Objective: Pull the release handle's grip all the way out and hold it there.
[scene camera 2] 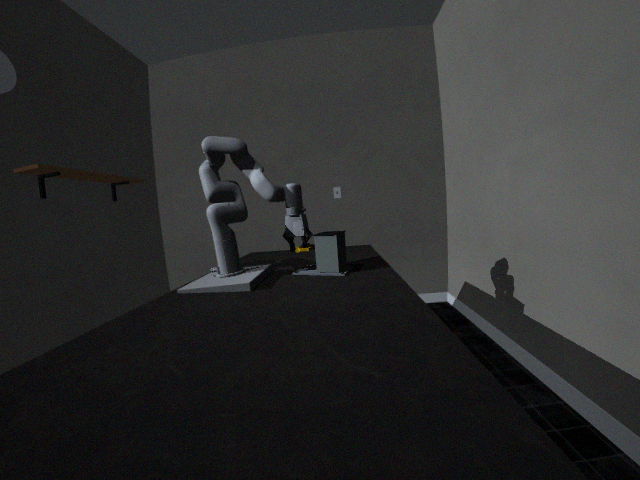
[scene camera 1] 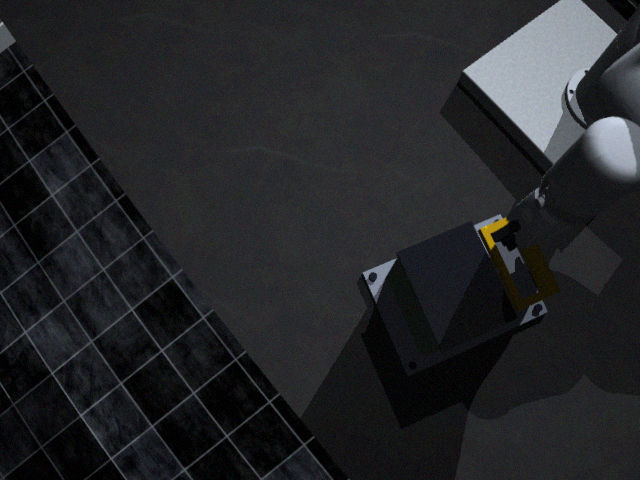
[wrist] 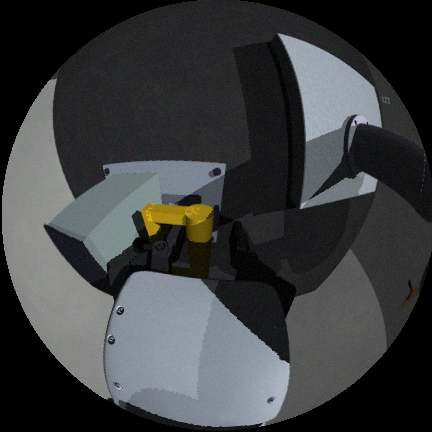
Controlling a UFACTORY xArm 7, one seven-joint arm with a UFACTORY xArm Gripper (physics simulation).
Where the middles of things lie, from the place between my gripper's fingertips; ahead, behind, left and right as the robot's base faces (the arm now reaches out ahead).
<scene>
I see the base plate (scene camera 1: 411,359) 11 cm ahead of my hand, 2 cm to the right of it and 9 cm below it.
</scene>
